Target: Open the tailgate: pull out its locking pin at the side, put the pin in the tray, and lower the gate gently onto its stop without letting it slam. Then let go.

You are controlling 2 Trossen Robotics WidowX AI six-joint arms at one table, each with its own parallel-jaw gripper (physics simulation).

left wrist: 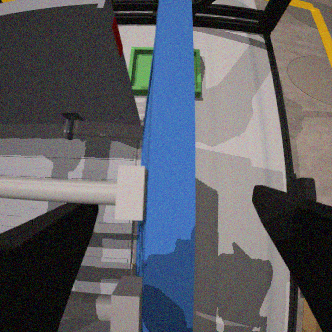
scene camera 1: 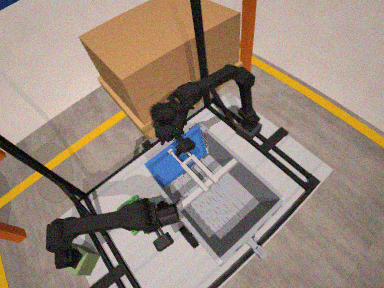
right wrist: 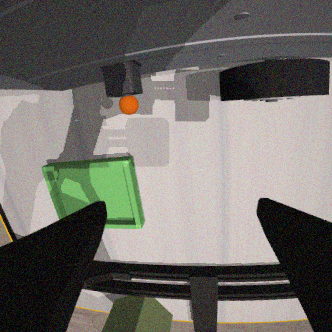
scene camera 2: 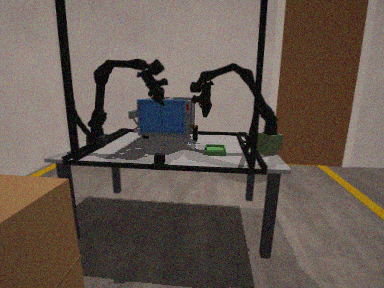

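Where they show: left gripper, fingertip midpoint: (left wrist: 176, 197) (scene camera 2: 164, 105); right gripper, fingertip midpoint: (right wrist: 182, 207) (scene camera 2: 205, 117); left arm's base, origin of the base link: (scene camera 1: 249, 125) (scene camera 2: 97, 135); right arm's base, origin of the base link: (scene camera 1: 73, 258) (scene camera 2: 270, 133).
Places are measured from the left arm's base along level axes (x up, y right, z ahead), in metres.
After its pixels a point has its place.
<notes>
The blue tailgate (scene camera 1: 167, 167) @(x 0.140, y 0.076, z 0.476 m) (scene camera 2: 162, 117) @(x 0.126, y 0.084, z 0.417 m) (left wrist: 172, 125) @(x 0.225, y 0.095, z 0.461 m) stands upright at the end of the grey truck bed. My left gripper (scene camera 1: 186, 146) (scene camera 2: 161, 101) @(x 0.197, y 0.096, z 0.433 m) (left wrist: 176, 197) @(x 0.197, y 0.096, z 0.433 m) is open above it; in the left wrist view the gate's top edge runs between the spread fingers, touching neither. The locking pin's round orange head (right wrist: 129, 105) @(x 0.062, y -0.030, z 0.607 m) sticks out of a dark bracket (right wrist: 122, 79) @(x 0.067, y -0.032, z 0.589 m) at the truck's side. My right gripper (scene camera 1: 163, 241) (scene camera 2: 205, 113) @(x 0.108, y -0.060, z 0.668 m) (right wrist: 182, 207) @(x 0.108, y -0.060, z 0.668 m) is open and empty beside the truck, apart from the pin. The green tray (scene camera 1: 131, 200) @(x -0.046, y 0.179, z 0.687 m) (scene camera 2: 215, 153) @(x -0.052, y 0.193, z 0.712 m) (left wrist: 199, 75) @(x -0.040, y 0.187, z 0.693 m) (right wrist: 135, 192) @(x -0.047, y 0.036, z 0.724 m) lies on the table; no pin shows in it.
Pale bars (scene camera 1: 197, 170) @(x 0.033, y 0.015, z 0.375 m) (left wrist: 60, 191) @(x 0.222, y 0.047, z 0.437 m) cross the bed behind the gate. A black wheel (scene camera 1: 189, 236) @(x 0.040, y -0.165, z 0.608 m) (right wrist: 275, 80) @(x 0.039, y -0.140, z 0.611 m) is at the truck's side. Black frame rails (right wrist: 150, 270) @(x -0.047, y 0.056, z 0.886 m) edge the table. A green block (scene camera 1: 85, 262) @(x 0.027, y 0.074, z 1.003 m) (scene camera 2: 270, 144) @(x -0.002, y 0.178, z 1.014 m) is by the right arm's base. A large carton (scene camera 1: 160, 50) stands beyond the table.
</notes>
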